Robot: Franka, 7 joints.
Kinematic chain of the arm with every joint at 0, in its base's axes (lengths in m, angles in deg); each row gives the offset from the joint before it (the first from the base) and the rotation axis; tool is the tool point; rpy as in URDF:
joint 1: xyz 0 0 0.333 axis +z
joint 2: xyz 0 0 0 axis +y
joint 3: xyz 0 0 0.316 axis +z
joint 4: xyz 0.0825 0 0 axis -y
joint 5: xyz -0.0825 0 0.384 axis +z
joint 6: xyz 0 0 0 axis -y
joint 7: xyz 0.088 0 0 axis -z
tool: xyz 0 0 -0.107 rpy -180 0 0
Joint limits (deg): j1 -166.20..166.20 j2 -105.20..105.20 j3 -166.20..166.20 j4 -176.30..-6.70 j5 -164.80..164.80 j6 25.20..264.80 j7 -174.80..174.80
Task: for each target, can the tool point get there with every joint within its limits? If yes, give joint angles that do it. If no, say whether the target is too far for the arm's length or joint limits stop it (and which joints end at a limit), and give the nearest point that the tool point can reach.
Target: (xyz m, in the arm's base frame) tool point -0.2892 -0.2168 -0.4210
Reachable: no: joint limits stop it (at a limit: joint 2) | nearest point -0.2824 -0.2117 -0.3562 | short by 0.065 m
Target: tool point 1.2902 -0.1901 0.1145
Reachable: no: too far | nearest point 0.8371 -0.1233 0.1912 | short by 0.464 m
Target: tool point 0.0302 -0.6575 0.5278
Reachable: yes | joints -38.25 56.57 -68.20 -72.87 -63.18 71.57 -38.57
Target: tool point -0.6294 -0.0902 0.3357
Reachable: yes | joints 61.64 -69.52 116.65 -87.44 118.90 209.52 147.94
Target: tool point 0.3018 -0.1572 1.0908
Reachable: yes | joints -101.84 30.07 132.74 -52.08 -77.63 139.75 4.12
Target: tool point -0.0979 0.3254 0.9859
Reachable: yes | joints 8.60 -26.52 69.15 -69.86 -125.14 57.40 -132.94
